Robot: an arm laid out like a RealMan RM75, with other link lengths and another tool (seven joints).
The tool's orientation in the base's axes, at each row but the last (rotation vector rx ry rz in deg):
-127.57 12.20 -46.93
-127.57 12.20 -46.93
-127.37 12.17 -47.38
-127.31 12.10 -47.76
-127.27 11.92 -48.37
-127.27 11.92 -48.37
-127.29 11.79 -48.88
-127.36 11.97 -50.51
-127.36 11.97 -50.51
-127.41 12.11 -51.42
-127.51 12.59 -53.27
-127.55 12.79 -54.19
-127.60 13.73 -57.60
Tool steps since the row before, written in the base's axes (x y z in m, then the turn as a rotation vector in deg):
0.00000 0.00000 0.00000 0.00 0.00 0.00
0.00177 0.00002 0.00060 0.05 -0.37 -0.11
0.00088 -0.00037 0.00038 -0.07 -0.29 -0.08
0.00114 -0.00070 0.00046 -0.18 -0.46 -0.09
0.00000 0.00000 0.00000 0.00 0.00 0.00
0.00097 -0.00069 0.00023 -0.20 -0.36 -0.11
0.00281 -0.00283 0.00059 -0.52 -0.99 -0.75
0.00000 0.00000 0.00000 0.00 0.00 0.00
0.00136 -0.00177 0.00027 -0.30 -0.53 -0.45
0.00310 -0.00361 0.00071 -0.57 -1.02 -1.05
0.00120 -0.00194 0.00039 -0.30 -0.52 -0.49
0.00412 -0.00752 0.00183 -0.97 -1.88 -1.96
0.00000 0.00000 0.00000 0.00 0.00 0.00
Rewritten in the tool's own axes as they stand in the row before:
0.00000 0.00000 0.00000 0.00 0.00 0.00
0.00167 -0.00027 0.00079 0.13 0.34 -0.13
0.00102 0.00008 0.00013 0.02 0.26 -0.17
0.00138 0.00029 0.00006 -0.01 0.37 -0.34
0.00000 0.00000 0.00000 0.00 0.00 0.00
0.00113 0.00043 0.00009 -0.07 0.31 -0.28
0.00354 0.00192 -0.00017 -0.41 1.17 -0.52
0.00000 0.00000 0.00000 0.00 0.00 0.00
0.00185 0.00125 -0.00026 -0.26 0.66 -0.27
0.00410 0.00249 -0.00034 -0.59 1.39 -0.42
0.00186 0.00130 -0.00044 -0.28 0.68 -0.24
0.00703 0.00481 -0.00210 -1.05 2.59 -0.71
0.00000 0.00000 0.00000 0.00 0.00 0.00

